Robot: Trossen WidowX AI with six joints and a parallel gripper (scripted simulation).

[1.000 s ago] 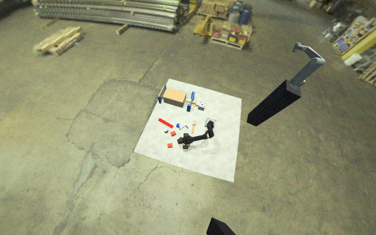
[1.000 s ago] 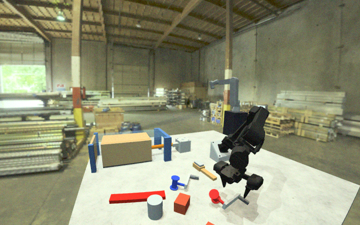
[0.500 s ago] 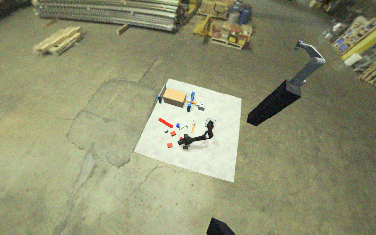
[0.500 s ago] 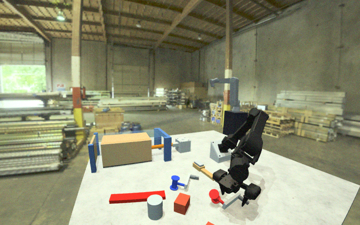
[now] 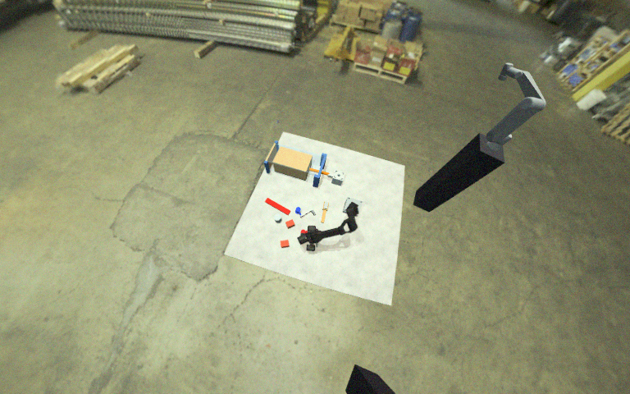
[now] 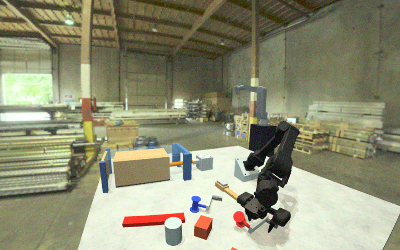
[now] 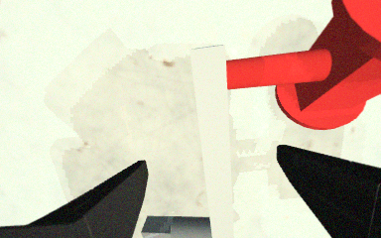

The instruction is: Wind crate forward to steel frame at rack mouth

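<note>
The red knob lies 60 mm ahead of my gripper tip, 20 mm to the right of it and 20 mm above it. Also, from my gripper tip: blue-knobbed winch handle: 180 mm to the right, 140 mm ahead, 10 mm above; red-knobbed winch handle: 10 mm to the right, 10 mm ahead, 10 mm above; blue knob: 190 mm ahead, 170 mm to the right, 20 mm above.
</note>
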